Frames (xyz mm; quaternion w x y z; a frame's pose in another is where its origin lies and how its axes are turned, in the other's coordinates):
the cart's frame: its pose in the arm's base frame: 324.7 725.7 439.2 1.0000 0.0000 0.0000 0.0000
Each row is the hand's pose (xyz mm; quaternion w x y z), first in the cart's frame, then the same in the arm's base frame.
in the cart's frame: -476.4 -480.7 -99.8 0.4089 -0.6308 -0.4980 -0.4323
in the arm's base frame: -151.7 245.0 339.4 0.4089 -0.6308 -0.4980 -0.4323
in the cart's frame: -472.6 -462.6 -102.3 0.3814 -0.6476 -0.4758 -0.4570
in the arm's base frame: -147.9 263.1 336.9 0.3814 -0.6476 -0.4758 -0.4570
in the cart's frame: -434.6 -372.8 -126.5 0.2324 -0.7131 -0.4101 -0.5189
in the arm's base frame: -109.9 352.9 312.7 0.2324 -0.7131 -0.4101 -0.5189
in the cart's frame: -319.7 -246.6 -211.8 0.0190 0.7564 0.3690 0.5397
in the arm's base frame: 5.0 479.1 227.4 0.0190 0.7564 0.3690 0.5397
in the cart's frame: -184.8 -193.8 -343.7 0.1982 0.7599 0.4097 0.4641
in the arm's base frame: 139.9 531.9 95.5 0.1982 0.7599 0.4097 0.4641
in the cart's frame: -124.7 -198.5 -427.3 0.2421 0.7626 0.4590 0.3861
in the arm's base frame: 200.0 527.2 11.9 0.2421 0.7626 0.4590 0.3861
